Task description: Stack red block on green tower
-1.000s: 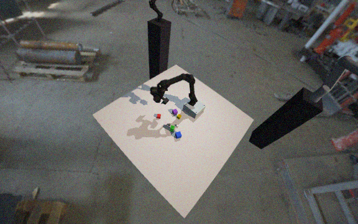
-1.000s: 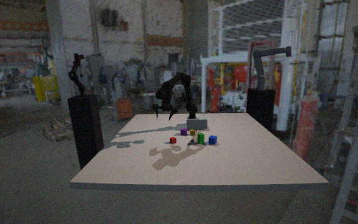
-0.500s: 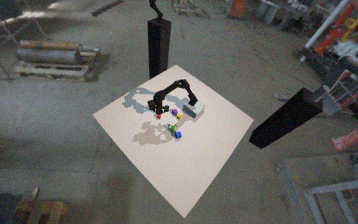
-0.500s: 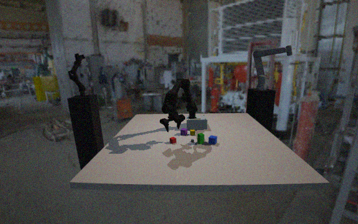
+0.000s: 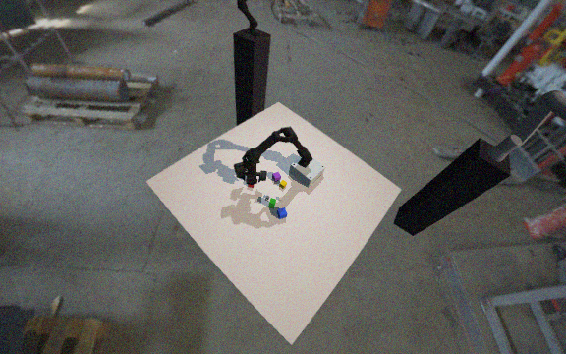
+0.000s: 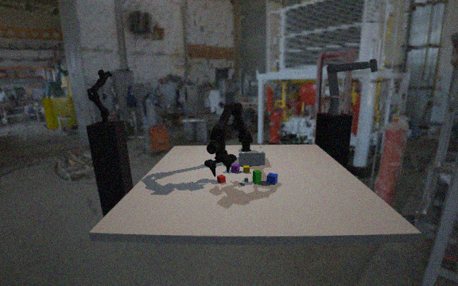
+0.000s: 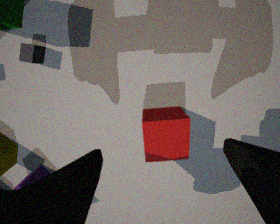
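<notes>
My gripper tip is now 3 cm above the red block. Also, from my gripper tip: small grey piece (1 cm ahead, 14 cm to the left, 4 cm below); purple block (15 cm behind, 10 cm to the left, 2 cm below); yellow block (13 cm behind, 17 cm to the left, 3 cm below).
</notes>
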